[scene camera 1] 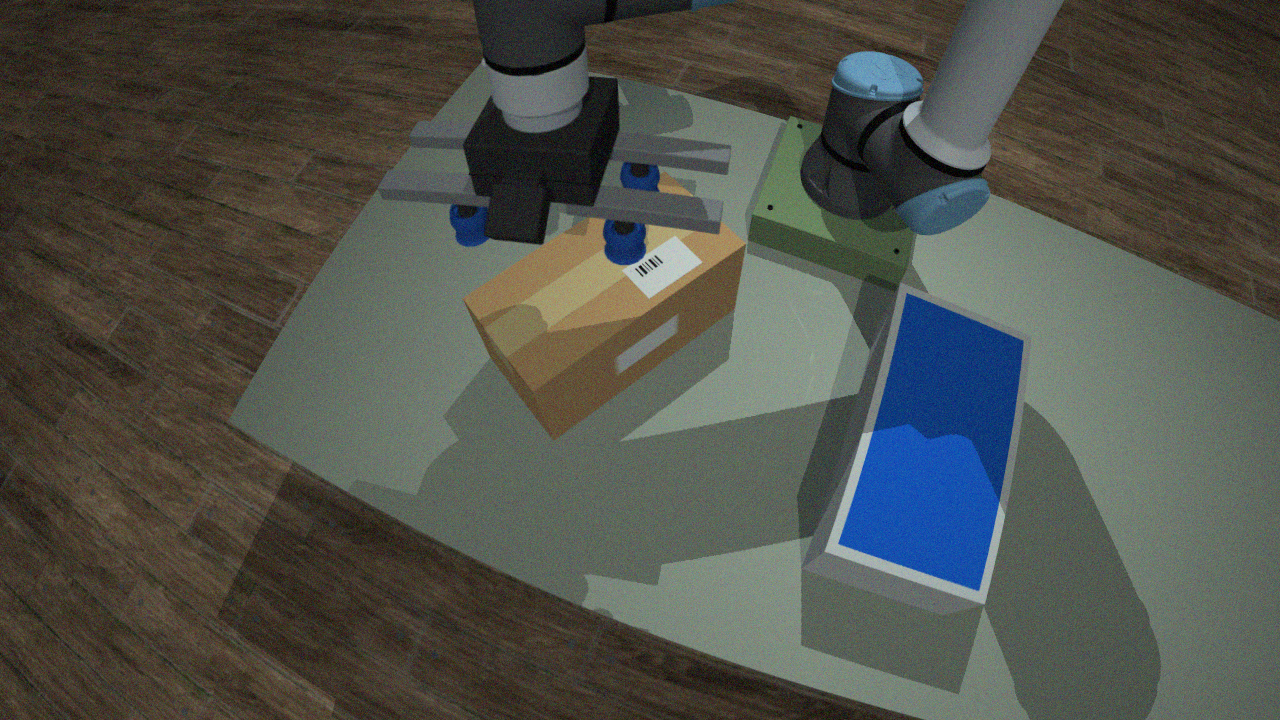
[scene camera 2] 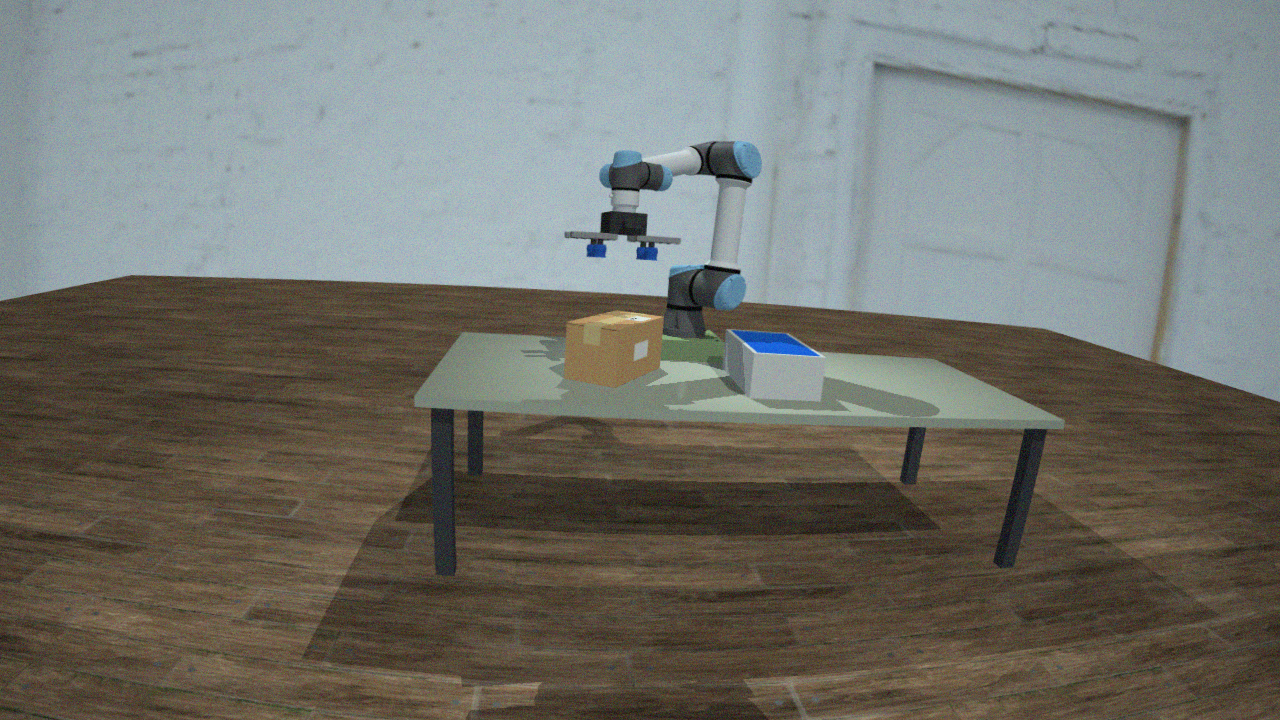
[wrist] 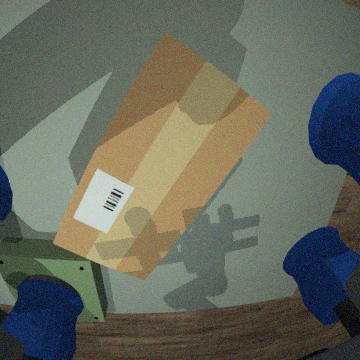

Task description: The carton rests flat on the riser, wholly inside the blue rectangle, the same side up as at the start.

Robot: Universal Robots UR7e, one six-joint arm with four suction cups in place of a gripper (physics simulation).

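Pixels of known places: end effector, tool point: (scene camera 1: 557,210) (scene camera 2: 621,258) (wrist: 172,233); arm's base, origin of the base link: (scene camera 1: 847,181) (scene camera 2: 682,333).
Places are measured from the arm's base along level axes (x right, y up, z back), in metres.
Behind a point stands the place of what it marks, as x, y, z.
The brown carton (scene camera 1: 581,362) @[0.298, 0.079, -0.412] (scene camera 2: 595,355) @[0.386, 0.012, -0.421] (wrist: 165,155) @[0.323, 0.089, -0.327] stands upright on the table, turned at an angle, with a tape strip and a white barcode label on top. The riser (scene camera 1: 895,580) @[-0.087, 0.035, -0.583] (scene camera 2: 787,377) @[-0.091, -0.003, -0.584] is a light grey box to its right in both scene views, with the blue rectangle (scene camera 1: 930,501) @[-0.112, 0.056, -0.493] (scene camera 2: 776,343) @[-0.131, 0.056, -0.424] on its top. The riser does not show in the wrist view. My gripper (scene camera 1: 550,210) @[0.318, 0.263, -0.352] (scene camera 2: 622,250) @[0.318, 0.263, -0.352] (wrist: 175,225) @[0.318, 0.263, -0.352] is open, suction off. Its blue cups hang level, well above the carton and apart from it. One cup is hidden in the first scene view.
The arm's green base plate (scene camera 1: 787,183) @[0.094, 0.000, -0.029] (scene camera 2: 702,349) @[-0.024, -0.025, -0.131] (wrist: 67,272) @[0.078, 0.000, -0.074] lies behind the carton and the riser, close to the carton's labelled end. The pale green table (scene camera 1: 358,358) @[0.658, -0.064, -0.406] (scene camera 2: 501,385) @[0.631, -0.064, -0.445] (wrist: 290,190) @[0.607, -0.064, -0.154] has its left edge beyond the carton. Arm shadows cross the table, carton and riser.
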